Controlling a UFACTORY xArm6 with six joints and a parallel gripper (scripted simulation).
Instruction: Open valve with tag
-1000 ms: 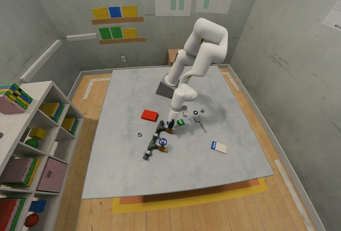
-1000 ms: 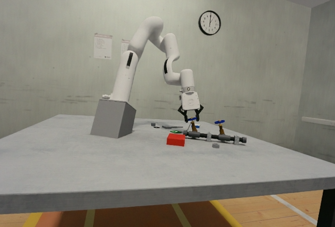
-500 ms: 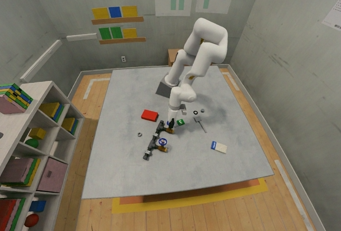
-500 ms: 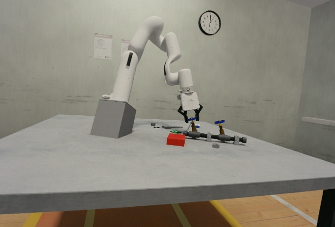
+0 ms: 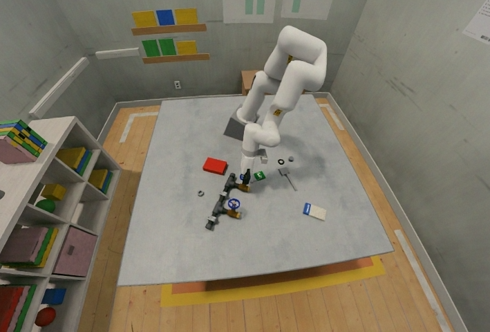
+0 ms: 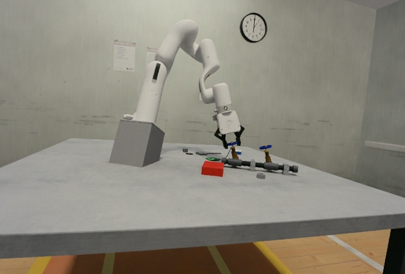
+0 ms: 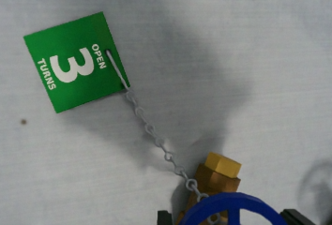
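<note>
My gripper is now 9 cm to the right of the green tag, 9 cm above it and 6 cm past it. Round my hand: grey nut 24 cm to the right, 9 cm below, 4 cm ahead; then red block 17 cm to the right, 13 cm behind, 8 cm below; then grey flat tool 25 cm to the left, 9 cm below, 5 cm behind.
</note>
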